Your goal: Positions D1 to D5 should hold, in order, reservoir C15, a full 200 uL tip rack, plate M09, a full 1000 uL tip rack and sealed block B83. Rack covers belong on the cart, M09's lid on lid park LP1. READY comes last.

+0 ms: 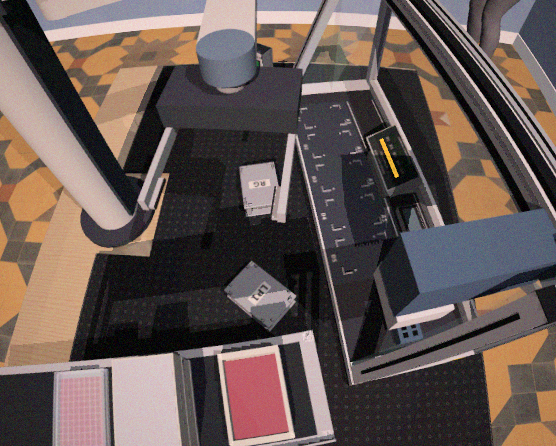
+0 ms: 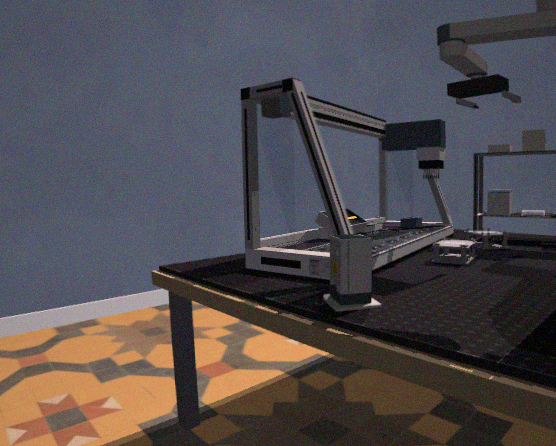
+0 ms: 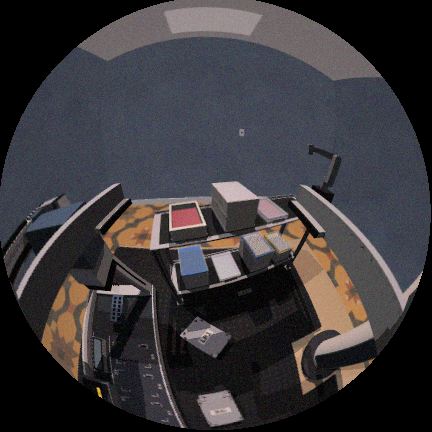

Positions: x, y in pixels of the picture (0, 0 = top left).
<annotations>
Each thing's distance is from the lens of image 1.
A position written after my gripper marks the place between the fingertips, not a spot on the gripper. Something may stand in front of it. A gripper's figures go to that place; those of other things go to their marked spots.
my gripper [image 1: 208, 211]: 41 cm
red-topped reservoir [image 1: 255, 398]: 50 cm
</annotations>
